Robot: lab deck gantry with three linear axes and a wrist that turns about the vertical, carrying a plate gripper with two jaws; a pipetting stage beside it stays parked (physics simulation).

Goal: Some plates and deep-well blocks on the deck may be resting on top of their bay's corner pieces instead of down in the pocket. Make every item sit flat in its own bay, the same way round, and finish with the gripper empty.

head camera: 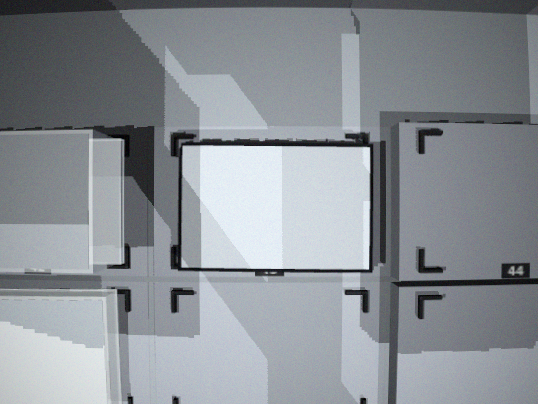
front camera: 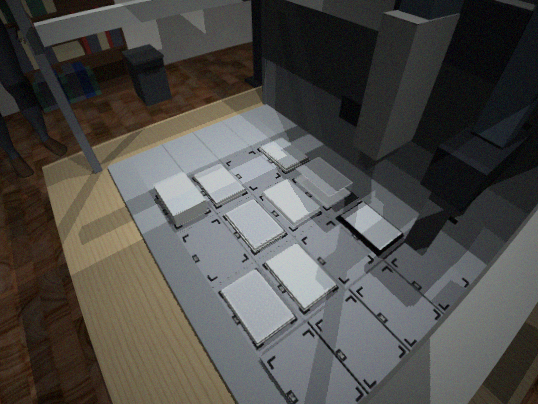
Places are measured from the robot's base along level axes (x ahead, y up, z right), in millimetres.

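Where they show: gripper, fingertip midpoint: (front camera: pixel 431 231); robot's base, link origin: (front camera: pixel 156 196).
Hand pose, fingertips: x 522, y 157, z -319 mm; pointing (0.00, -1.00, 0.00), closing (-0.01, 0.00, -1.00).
Things, the pixels of their top centre, and the offset from my fingertips. "*": a spot on its surface instead.
- black-rimmed plate, top centre: (head camera: pixel 275 207) (front camera: pixel 371 224) dx -126, dy -139, dz -41 mm
- clear-sided item, top centre: (front camera: pixel 323 175) dx -294, dy -115, dz -45 mm
- tall white block, top centre: (front camera: pixel 178 192) dx -458, dy -115, dz +276 mm
- Bay label 44, surface spot: (head camera: pixel 515 270) * dx +34, dy -143, dz +1 mm
A black-rimmed plate (front camera: pixel 372 225) (head camera: pixel 275 207) lies over its bay in the back row. In the head view it sits a little to the right. Its right edge reaches past the right corner pieces and hides the lower right one, so it seems to rest on them. Its number label is partly covered. A clear-sided item (front camera: pixel 325 175) (head camera: pixel 45 175) stands in the bay to its left, its lower edge inside the right corner pieces. My gripper (front camera: pixel 438 225) hangs in shadow at the right of the front view, jaws apart with no item seen between them; its jaws do not show in the head view.
A tall white block (front camera: pixel 181 195) and several white plates stand across the deck, among them one (front camera: pixel 282 154) at the back, one (front camera: pixel 291 200) in the middle and one (front camera: pixel 258 306) near the front. A pale column (front camera: pixel 395 85) rises behind. Bay label 44 (head camera: pixel 515 270) shows at right.
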